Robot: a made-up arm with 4 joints. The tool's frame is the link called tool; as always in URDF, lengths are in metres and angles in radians.
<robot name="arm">
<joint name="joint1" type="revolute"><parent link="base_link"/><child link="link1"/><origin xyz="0.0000 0.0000 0.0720" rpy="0.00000 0.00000 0.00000"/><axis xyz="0 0 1"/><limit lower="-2.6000" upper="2.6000"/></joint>
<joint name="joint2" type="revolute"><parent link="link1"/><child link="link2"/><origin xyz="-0.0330 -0.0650 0.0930" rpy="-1.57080 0.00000 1.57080"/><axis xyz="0 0 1"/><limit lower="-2.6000" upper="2.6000"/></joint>
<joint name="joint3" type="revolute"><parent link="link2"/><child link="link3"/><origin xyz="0.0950 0.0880 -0.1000" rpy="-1.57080 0.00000 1.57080"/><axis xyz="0 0 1"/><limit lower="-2.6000" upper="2.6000"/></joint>
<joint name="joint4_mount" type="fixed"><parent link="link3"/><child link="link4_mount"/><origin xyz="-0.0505 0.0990 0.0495" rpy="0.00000 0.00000 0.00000"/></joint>
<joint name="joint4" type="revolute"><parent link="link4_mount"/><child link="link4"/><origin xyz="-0.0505 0.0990 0.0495" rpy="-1.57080 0.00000 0.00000"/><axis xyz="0 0 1"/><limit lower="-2.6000" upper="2.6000"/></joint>
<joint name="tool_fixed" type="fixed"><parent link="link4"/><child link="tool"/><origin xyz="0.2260 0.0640 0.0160" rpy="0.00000 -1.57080 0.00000"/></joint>
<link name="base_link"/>
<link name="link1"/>
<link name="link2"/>
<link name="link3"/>
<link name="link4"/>
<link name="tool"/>
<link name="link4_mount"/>
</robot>
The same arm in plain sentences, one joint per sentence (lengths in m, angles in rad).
The arm has four revolute joints in a row. What follows holds with every joint at zero, and every direction is one of the base frame's. Joint 1 lies 0.072 m along +z from the base frame's origin and turns about +z, from -2.6 to 2.6 rad. Joint 2 lies 0.033 m along -x and 0.065 m along -y and 0.093 m along +z from joint 1 and turns about -x, from -2.6 to 2.6 rad. Joint 3 lies 0.1 m along +x and 0.095 m along +y and 0.088 m along -z from joint 2 and turns about -y, from -2.6 to 2.6 rad. Joint 4 lies 0.198 m along +x and 0.099 m along -y and 0.101 m along +z from joint 3 and turns about +x, from -2.6 to 2.6 rad. The tool frame, which is the frame that the pose is given for, lies 0.016 m along +x and 0.064 m along +y and 0.226 m along -z from joint 4; its axes are the base frame's turned by roll 0, pitch 0 and yaw 0 rad (as in URDF: about the fixed x, then y, then z).
